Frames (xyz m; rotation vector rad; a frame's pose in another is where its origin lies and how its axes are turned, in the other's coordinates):
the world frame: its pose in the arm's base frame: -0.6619 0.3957 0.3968 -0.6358 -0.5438 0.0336
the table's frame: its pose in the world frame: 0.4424 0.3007 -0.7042 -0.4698 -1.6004 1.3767
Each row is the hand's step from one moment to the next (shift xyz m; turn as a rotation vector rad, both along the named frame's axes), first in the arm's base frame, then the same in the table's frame.
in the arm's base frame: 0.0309 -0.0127 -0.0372 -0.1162 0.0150 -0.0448
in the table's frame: -0.0102 0.0458 -0.0173 0.0888 0.0069 0.0883
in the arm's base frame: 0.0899 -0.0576 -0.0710 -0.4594 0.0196 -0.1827
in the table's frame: -0.0605 0.1059 -0.0395 0.3233 0.0453 0.3718
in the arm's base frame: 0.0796 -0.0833 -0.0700 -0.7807 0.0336 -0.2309
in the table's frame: -0.0751 0.1107 -0.0165 0.5172 0.0043 0.6296
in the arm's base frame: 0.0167 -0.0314 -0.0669 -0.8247 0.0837 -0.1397
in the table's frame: -0.0050 0.0754 0.0058 0.5404 -0.1062 0.6351
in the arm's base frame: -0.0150 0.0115 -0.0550 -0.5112 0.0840 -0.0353
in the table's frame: 0.0388 0.0427 0.0072 0.3384 -0.1230 0.3742
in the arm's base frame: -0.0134 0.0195 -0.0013 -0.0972 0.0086 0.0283
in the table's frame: 0.0221 -0.0085 0.0000 0.0445 -0.0530 0.0744
